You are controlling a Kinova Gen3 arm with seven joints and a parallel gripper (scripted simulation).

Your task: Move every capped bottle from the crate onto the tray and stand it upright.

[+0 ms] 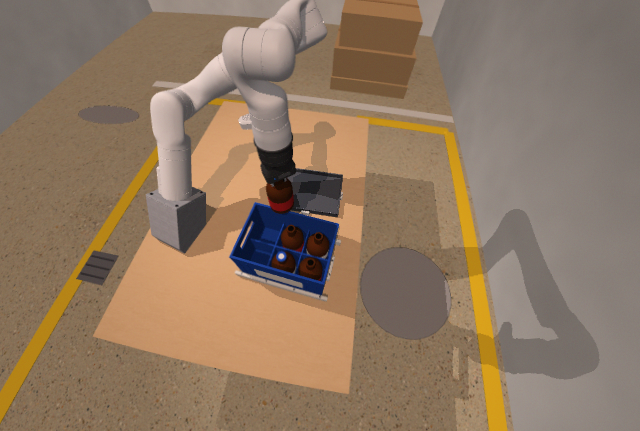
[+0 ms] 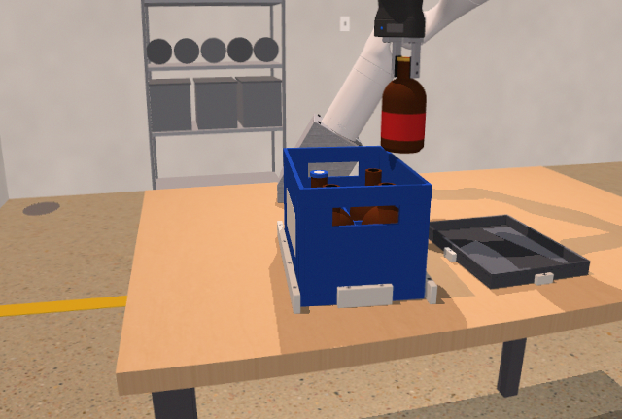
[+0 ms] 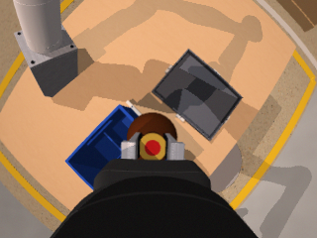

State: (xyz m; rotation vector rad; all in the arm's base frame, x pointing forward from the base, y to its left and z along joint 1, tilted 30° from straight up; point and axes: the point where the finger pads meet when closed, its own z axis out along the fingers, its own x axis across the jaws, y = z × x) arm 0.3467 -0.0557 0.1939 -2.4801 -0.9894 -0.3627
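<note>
My gripper is now 31 cm above the dark tray, 18 cm to the right of it and 3 cm short of it. Also, from my hand: blue crate (24 cm below, 10 cm to the right, 5 cm ahead).
</note>
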